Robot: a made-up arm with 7 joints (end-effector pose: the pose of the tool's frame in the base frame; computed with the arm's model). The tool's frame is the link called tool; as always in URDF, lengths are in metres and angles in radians.
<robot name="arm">
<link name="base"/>
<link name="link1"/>
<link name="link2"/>
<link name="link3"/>
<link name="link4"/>
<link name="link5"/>
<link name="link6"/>
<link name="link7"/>
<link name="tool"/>
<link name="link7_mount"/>
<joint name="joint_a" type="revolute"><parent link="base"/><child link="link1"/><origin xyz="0 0 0"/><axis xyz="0.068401 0.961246 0.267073"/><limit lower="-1.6" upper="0.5" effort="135" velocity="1.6"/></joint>
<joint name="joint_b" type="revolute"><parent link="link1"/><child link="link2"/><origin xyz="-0.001 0.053 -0.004"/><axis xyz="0.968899 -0.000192 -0.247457"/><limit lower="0" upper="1.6" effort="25" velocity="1.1"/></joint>
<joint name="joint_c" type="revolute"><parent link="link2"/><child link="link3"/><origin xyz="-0.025 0.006 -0.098"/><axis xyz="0.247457 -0.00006 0.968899"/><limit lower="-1.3" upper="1.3" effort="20" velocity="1.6"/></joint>
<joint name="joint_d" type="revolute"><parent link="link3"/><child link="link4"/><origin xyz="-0.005 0 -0.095"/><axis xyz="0.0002 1 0.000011"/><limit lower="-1.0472" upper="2.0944" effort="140" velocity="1.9"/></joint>
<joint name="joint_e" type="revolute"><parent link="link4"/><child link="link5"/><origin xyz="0.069 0.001 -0.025"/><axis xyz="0.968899 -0.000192 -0.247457"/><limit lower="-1.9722" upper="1.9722" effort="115" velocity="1"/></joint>
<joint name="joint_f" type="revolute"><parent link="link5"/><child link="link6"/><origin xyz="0.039 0 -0.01"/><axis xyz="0.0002 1 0.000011"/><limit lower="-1.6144" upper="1.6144" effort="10" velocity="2.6"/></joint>
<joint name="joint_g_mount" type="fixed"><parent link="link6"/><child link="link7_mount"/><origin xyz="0.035 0 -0.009"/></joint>
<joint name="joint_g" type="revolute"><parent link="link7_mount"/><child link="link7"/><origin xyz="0.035 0 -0.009"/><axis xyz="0.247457 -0.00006 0.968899"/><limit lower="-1.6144" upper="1.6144" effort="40" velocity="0.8"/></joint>
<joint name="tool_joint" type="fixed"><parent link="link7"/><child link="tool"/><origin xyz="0 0 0" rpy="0 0.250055 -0.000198"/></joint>
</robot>
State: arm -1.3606 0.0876 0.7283 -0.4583 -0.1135 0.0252 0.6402
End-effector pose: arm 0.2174 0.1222 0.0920 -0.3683 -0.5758 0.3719 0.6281
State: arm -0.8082 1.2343 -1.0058 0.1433 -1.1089 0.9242 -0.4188
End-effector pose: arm 0.2100 0.1994 -0.1774 0.0989 0.6438 -0.2629 0.7118
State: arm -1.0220 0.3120 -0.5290 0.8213 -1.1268 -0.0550 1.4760
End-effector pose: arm 0.3368 0.0212 -0.1646 -0.0839 0.2350 0.5420 0.8025
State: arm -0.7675 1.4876 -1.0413 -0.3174 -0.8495 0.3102 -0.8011
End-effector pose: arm 0.2029 0.1615 -0.1222 0.2040 0.4027 -0.6053 0.6556
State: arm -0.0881 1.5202 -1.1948 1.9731 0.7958 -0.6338 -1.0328
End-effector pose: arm -0.0273 0.4156 0.0026 -0.0911 -0.9536 0.2097 0.1959
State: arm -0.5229 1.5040 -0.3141 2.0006 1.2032 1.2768 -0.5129
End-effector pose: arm -0.0055 0.3658 0.0517 -0.2288 -0.7763 -0.5237 0.2661
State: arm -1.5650 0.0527 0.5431 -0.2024 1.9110 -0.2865 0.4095
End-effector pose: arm 0.2510 0.0494 0.1435 0.4991 -0.5146 0.5725 0.3979
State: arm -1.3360 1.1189 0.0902 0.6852 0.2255 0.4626 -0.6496
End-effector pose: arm 0.2803 0.2851 0.0933 0.3394 0.0883 0.1063 0.9304
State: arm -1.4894 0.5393 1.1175 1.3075 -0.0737 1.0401 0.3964
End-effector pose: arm 0.3543 0.1408 -0.0816 -0.3601 0.4661 0.1577 0.7926
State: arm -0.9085 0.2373 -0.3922 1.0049 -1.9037 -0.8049 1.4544
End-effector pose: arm 0.3062 0.0929 -0.2078 -0.4577 0.2942 0.7393 0.3968
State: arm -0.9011 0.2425 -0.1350 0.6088 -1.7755 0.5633 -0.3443
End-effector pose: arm 0.3115 0.0065 -0.1532 -0.6525 0.1646 -0.3714 0.6397
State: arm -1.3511 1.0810 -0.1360 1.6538 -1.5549 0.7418 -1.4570
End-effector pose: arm 0.2815 0.2893 -0.0660 -0.5311 -0.2181 -0.3424 0.7438
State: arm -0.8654 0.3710 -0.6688 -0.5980 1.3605 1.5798 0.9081
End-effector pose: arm 0.2167 0.0473 -0.0427 0.3459 -0.2680 0.7079 0.5544
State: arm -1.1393 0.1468 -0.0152 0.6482 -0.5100 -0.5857 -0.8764
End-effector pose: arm 0.3421 0.0259 -0.0431 -0.0223 -0.4077 -0.4526 0.7927
